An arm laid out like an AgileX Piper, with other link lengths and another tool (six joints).
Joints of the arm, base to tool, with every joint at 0 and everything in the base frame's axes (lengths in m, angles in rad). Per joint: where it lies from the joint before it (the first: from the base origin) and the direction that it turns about. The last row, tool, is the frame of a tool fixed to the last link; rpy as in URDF.
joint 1: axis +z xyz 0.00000 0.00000 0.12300
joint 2: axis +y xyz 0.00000 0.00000 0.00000
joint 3: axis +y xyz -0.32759 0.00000 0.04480
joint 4: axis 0.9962 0 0.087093 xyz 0.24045 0.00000 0.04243
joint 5: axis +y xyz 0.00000 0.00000 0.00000
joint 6: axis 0.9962 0 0.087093 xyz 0.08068 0.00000 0.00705
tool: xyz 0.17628 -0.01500 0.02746 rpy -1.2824 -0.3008 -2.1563
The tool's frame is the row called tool.
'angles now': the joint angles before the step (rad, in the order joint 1, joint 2, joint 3, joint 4, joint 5, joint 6). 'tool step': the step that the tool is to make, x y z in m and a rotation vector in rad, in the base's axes. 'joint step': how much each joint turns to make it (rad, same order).
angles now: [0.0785, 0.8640, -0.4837, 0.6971, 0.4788, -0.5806]
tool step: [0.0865, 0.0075, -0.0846, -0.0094, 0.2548, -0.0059]
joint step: [-0.0003, 0.5440, -0.1355, 0.2627, -0.1048, -0.2747]
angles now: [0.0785, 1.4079, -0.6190, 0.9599, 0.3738, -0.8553]
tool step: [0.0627, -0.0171, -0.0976, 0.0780, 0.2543, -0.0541]
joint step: [-0.1161, 0.4574, -0.2365, 0.0760, 0.1033, -0.0694]
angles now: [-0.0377, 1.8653, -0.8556, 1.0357, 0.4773, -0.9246]
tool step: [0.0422, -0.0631, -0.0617, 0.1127, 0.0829, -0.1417]
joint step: [-0.2001, 0.2729, -0.1770, 0.0984, 0.1030, -0.1038]
